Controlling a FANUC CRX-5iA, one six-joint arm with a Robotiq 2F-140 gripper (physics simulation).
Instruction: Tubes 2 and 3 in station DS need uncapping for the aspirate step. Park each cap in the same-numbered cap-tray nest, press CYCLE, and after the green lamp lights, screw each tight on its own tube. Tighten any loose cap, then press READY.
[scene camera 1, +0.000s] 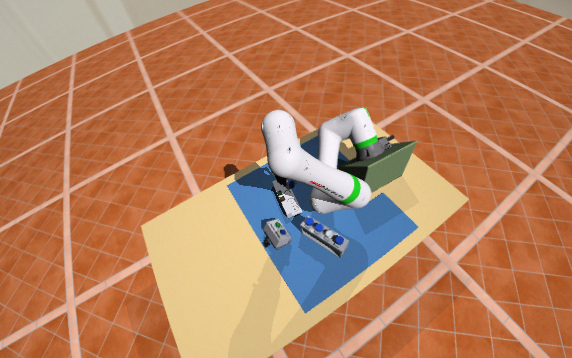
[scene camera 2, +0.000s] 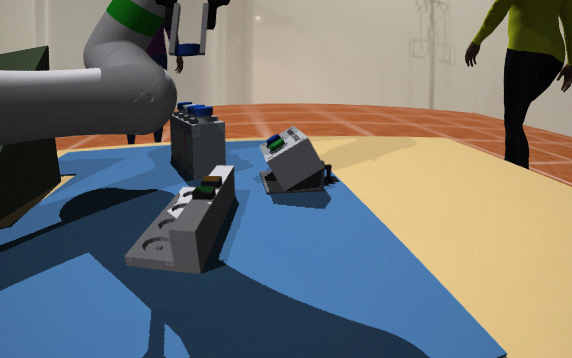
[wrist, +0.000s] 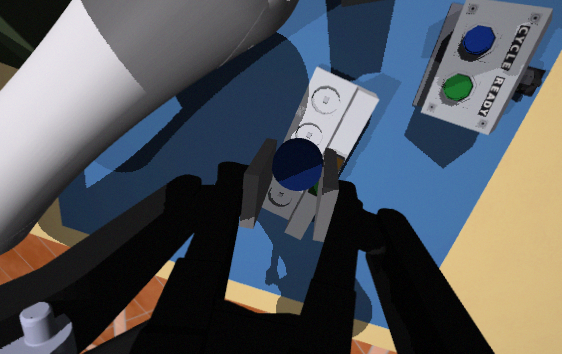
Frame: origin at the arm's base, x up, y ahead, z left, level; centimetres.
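Seen in the pictures: gripper, fingertip midpoint: (scene camera 1: 290, 185) (scene camera 2: 187, 54) (wrist: 298, 163); arm's base at its link origin: (scene camera 1: 370, 155).
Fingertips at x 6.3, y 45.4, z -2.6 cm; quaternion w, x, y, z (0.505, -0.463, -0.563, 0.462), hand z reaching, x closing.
Observation:
Pixels of each thing's top centre, then the offset from my fingertips to it. Level surfaces: height alone.
- blue cap at its top centre: (wrist: 296, 168) (scene camera 2: 187, 44) dx +1.4, dy +0.0, dz +0.2 cm
- cap tray at its top centre: (scene camera 2: 185, 183) (wrist: 305, 167) (scene camera 1: 286, 193) dx -15.6, dy +0.6, dz -6.7 cm
- tray's amber lamp at its top centre: (scene camera 2: 211, 178) dx -15.6, dy +3.6, dz -5.1 cm
- green lamp at its top centre: (scene camera 2: 203, 189) dx -15.7, dy +3.1, dz -9.0 cm
- tube rack at its top centre: (scene camera 2: 193, 113) (scene camera 1: 324, 231) dx -10.7, dy -2.9, dz +23.1 cm
- bare white tube top at its surface level: dx -9.1 cm
- button box at its top centre: (wrist: 499, 72) (scene camera 2: 289, 131) (scene camera 1: 275, 229) dx -12.6, dy +14.8, dz +9.8 cm
- blue CYCLE button at its top centre: (wrist: 483, 40) (scene camera 2: 273, 134) dx -13.5, dy +12.5, dz +11.9 cm
- green READY button at its top centre: (wrist: 461, 89) (scene camera 2: 277, 139) dx -13.5, dy +12.7, dz +7.4 cm
- blue mat at its surface level: dx -21.0 cm
My gripper (scene camera 2: 188, 46) (wrist: 298, 163) is shut on a blue cap (scene camera 2: 188, 50) (wrist: 298, 162), held level high above the cap tray (scene camera 1: 290, 206) (scene camera 2: 185, 250) (wrist: 353, 122). In the wrist view the cap covers part of the tray between its nests; the nests that show are empty. The tray's amber lamp (scene camera 2: 212, 180) and green lamp (scene camera 2: 204, 192) look dark. The tube rack (scene camera 1: 322, 242) (scene camera 2: 200, 150) holds a bare white tube top (scene camera 1: 329, 233) and three blue-capped tubes. The button box (scene camera 1: 276, 235) (scene camera 2: 295, 162) has a blue CYCLE button (wrist: 479, 40) and a green READY button (wrist: 458, 87).
A green panel (scene camera 1: 392, 167) (scene camera 2: 27, 175) stands beside the arm's base. The white arm (scene camera 1: 315, 175) reaches over the blue mat (scene camera 1: 310, 295) (scene camera 2: 310, 260). The button box stands near the mat's edge, with the rack to one side of it. A person (scene camera 2: 532, 30) stands beyond the table.

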